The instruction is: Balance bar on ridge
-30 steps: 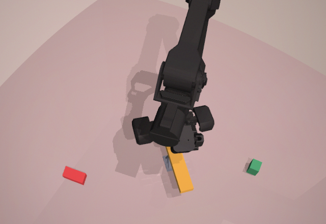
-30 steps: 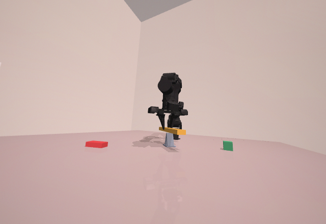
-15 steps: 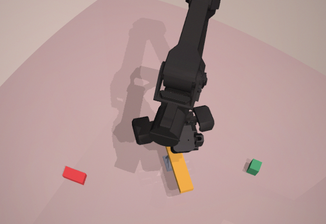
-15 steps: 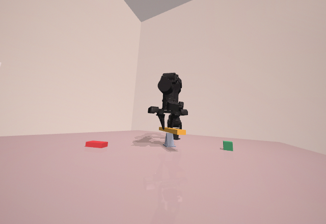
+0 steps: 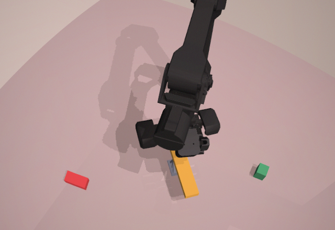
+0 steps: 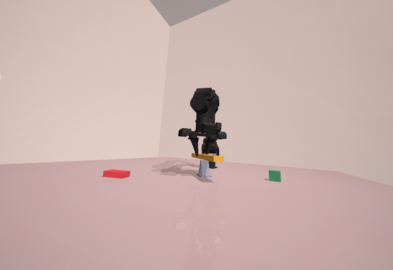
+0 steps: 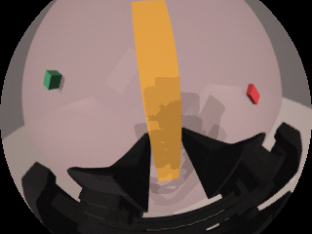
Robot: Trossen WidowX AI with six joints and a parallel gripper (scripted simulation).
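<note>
Now: gripper tip 20 mm to the right of the orange bar and 20 mm short of it. From my gripper tip the other things lie so: flat red block 210 mm ahead, 180 mm to the right, 60 mm below; green cube 250 mm to the left, 70 mm behind, 50 mm below.
</note>
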